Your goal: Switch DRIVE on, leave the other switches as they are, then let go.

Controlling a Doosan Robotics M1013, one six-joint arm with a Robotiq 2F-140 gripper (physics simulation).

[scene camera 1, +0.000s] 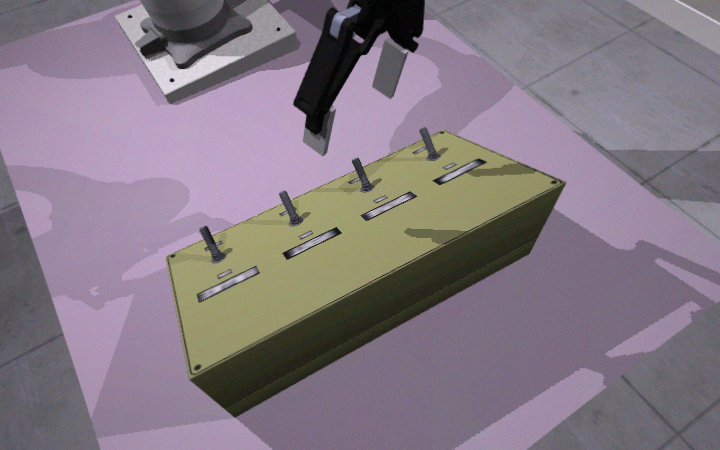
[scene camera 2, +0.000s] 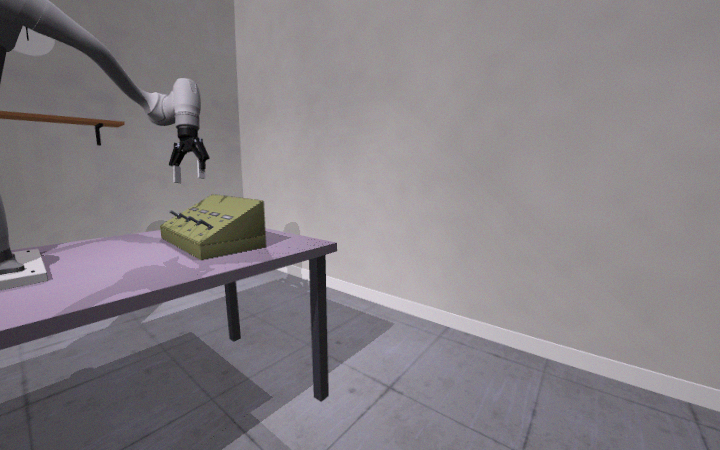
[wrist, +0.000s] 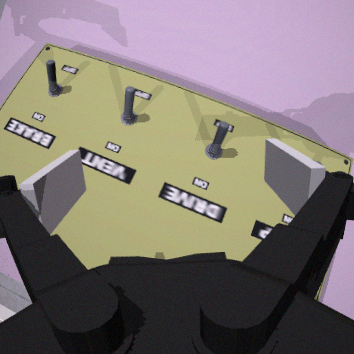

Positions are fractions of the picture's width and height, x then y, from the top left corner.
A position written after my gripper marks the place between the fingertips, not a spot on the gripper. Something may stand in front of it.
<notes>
In view: my gripper (scene camera 1: 0.49, 0.26) and a yellow-green switch box (wrist: 0.44, 0.53).
My gripper is seen too in scene camera 2 (scene camera 2: 0.26, 0.40) and in the wrist view (wrist: 0.49, 0.46).
</notes>
